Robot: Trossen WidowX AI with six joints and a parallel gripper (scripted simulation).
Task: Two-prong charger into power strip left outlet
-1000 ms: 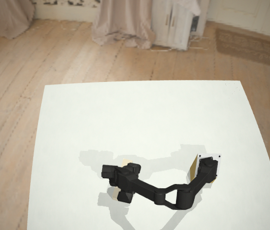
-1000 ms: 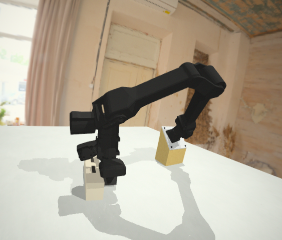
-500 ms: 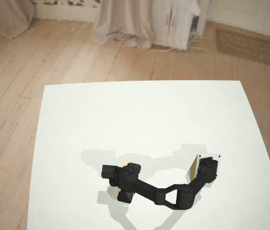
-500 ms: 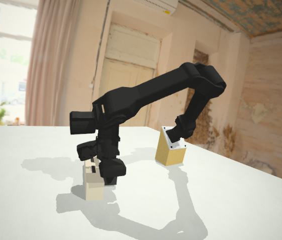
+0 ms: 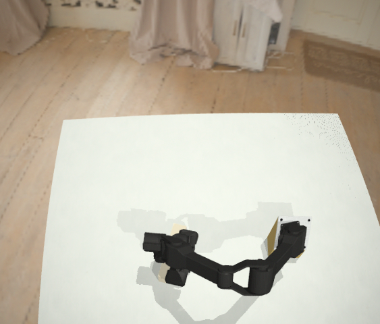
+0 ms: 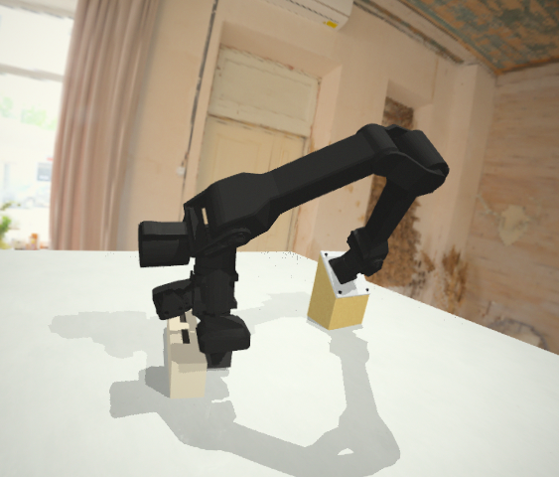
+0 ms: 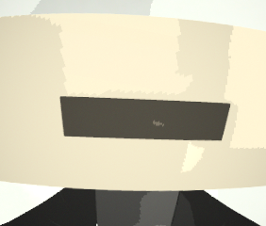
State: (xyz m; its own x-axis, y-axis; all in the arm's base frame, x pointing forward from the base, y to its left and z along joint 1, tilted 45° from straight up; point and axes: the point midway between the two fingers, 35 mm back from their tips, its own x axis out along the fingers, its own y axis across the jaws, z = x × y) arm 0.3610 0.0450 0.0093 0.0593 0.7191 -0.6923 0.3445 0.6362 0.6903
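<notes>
Right now the dark grey charger is 1 cm to the right of my gripper tip, 1 cm ahead of it and 1 cm above it.
</notes>
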